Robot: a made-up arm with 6 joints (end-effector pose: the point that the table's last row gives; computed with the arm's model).
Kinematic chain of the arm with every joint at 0, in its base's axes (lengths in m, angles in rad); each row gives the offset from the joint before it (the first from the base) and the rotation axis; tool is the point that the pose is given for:
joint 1: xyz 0 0 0.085 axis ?
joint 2: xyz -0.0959 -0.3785 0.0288 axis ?
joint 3: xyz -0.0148 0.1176 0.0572 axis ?
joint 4: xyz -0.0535 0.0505 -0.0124 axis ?
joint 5: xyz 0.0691 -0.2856 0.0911 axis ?
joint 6: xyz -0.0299 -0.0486 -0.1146 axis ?
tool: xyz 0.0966 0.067 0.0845
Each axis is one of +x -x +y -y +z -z.
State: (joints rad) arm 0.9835 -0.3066 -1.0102 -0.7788 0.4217 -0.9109
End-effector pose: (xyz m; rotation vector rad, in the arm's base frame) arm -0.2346 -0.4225 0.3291 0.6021 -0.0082 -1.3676
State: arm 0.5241 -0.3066 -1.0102 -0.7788 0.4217 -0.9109
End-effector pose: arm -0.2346 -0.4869 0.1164 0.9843 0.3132 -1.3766
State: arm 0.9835 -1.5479 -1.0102 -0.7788 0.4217 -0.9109
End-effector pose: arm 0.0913 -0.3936 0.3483 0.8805 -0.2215 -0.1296
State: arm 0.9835 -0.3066 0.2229 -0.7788 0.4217 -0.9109
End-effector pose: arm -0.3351 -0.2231 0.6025 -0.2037 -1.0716 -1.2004
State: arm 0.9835 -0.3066 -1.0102 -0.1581 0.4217 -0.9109
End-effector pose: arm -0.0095 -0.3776 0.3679 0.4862 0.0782 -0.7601
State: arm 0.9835 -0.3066 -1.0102 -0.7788 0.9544 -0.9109
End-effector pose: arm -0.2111 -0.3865 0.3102 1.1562 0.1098 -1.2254
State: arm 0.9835 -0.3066 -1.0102 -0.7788 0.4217 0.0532
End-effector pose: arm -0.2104 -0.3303 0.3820 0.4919 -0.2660 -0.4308
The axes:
joint 1: -x
joint 2: +y
joint 3: -x
joint 4: +z
joint 5: +x
joint 6: +z

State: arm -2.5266 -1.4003 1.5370 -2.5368 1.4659 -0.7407
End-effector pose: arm -0.0361 0.3904 0.2159 0.6200 0.8307 1.9158
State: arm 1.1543 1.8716 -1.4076 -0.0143 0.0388 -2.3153
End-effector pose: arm -0.3955 0.0122 0.4922 0.3986 -0.3999 2.0622
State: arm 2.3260 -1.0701 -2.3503 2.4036 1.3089 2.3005
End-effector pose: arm -0.1574 0.4780 0.2296 -1.5675 -0.1032 -0.1438
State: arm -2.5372 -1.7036 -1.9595 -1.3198 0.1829 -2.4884
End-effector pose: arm -0.0237 0.4708 0.3161 -1.4772 -2.0484 -1.6223
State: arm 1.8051 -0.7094 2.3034 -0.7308 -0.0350 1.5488
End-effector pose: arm -0.3520 -0.0132 0.2456 2.2897 -0.0387 0.6876
